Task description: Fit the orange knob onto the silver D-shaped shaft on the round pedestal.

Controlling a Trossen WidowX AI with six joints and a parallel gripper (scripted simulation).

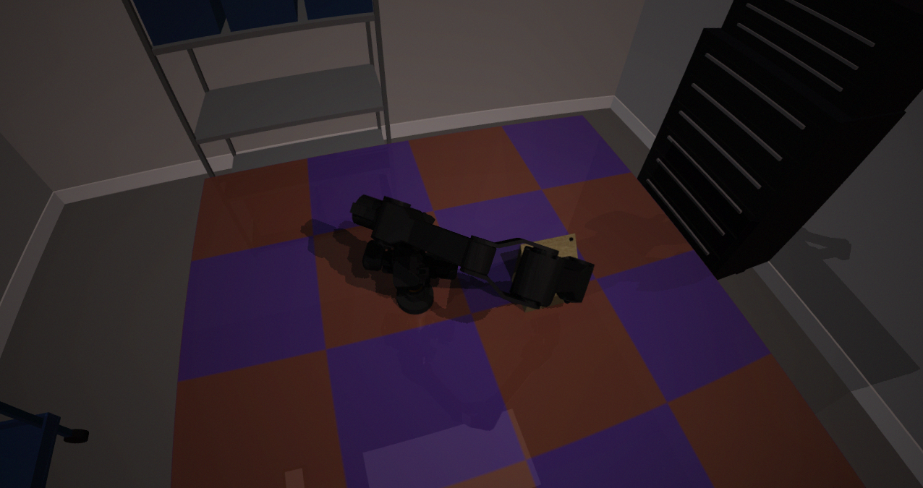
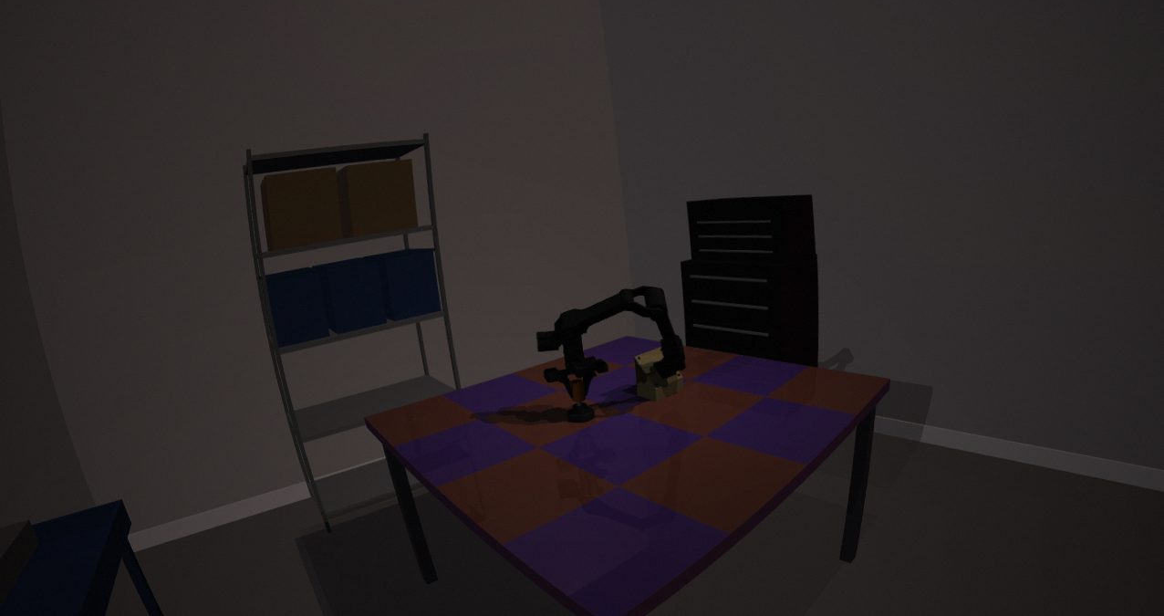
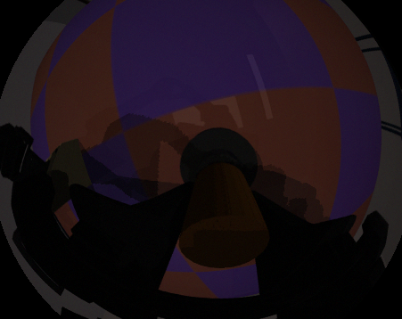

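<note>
The orange knob is 30 mm above my gripper tip. Round my gripper tip: dark round pedestal (40 mm below).
</note>
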